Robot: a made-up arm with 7 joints.
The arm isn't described. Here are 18 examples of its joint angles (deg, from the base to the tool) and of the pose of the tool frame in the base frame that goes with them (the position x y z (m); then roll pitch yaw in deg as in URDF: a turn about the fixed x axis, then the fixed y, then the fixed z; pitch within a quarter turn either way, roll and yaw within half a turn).
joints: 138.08 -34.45 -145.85 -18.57 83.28 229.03 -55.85
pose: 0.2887 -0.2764 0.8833 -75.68 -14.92 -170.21
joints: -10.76 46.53 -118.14 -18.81 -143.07 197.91 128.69
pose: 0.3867 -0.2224 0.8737 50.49 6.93 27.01
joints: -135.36 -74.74 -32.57 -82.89 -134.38 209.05 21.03
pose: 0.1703 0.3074 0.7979 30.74 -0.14 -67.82
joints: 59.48 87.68 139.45 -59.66 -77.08 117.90 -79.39
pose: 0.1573 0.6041 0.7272 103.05 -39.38 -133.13
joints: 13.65 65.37 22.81 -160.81 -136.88 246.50 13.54
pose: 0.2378 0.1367 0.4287 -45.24 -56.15 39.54
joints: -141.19 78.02 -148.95 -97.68 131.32 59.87 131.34
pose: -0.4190 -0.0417 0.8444 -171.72 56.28 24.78
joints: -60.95 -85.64 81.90 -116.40 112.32 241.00 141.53
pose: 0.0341 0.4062 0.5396 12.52 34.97 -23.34
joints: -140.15 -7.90 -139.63 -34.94 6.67 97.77 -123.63
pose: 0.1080 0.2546 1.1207 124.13 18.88 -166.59
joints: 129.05 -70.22 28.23 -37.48 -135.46 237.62 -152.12
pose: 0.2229 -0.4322 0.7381 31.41 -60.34 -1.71
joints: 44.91 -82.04 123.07 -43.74 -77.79 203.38 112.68
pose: -0.4982 -0.3691 0.3768 154.94 -54.02 -123.62
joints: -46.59 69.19 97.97 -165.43 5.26 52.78 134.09
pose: 0.1457 0.0479 0.4933 84.51 26.71 -26.62
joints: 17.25 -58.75 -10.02 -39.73 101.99 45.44 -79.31
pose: -0.4519 -0.1175 0.9753 127.80 11.52 -165.20
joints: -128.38 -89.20 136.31 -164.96 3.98 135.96 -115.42
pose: 0.2120 -0.0151 0.2666 -70.57 24.01 127.02
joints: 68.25 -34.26 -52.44 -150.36 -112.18 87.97 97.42
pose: 0.2272 -0.0189 0.6363 105.99 -62.59 18.74
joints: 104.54 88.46 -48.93 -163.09 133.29 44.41 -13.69
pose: 0.1162 0.1570 0.2546 -153.40 53.90 -33.84
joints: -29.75 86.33 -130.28 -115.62 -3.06 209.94 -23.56
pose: 0.2323 -0.4019 0.6616 48.33 19.25 -43.56
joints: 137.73 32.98 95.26 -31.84 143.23 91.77 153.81
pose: -0.4026 0.1086 1.0436 -36.39 33.99 -21.03
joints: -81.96 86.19 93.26 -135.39 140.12 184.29 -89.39
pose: 0.2527 -0.1748 0.4146 -94.95 45.73 -36.98
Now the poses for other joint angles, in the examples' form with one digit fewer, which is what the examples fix.
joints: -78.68 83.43 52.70 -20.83 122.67 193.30 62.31
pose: 0.183 -0.600 0.379 112.7 30.6 38.7
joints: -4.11 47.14 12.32 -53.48 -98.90 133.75 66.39
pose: 0.637 0.072 0.667 103.5 -58.7 37.7
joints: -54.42 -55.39 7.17 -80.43 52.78 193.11 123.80
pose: -0.189 0.210 0.973 2.9 17.4 -56.5
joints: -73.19 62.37 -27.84 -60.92 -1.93 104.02 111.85
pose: 0.056 -0.691 0.483 174.9 -30.3 159.7
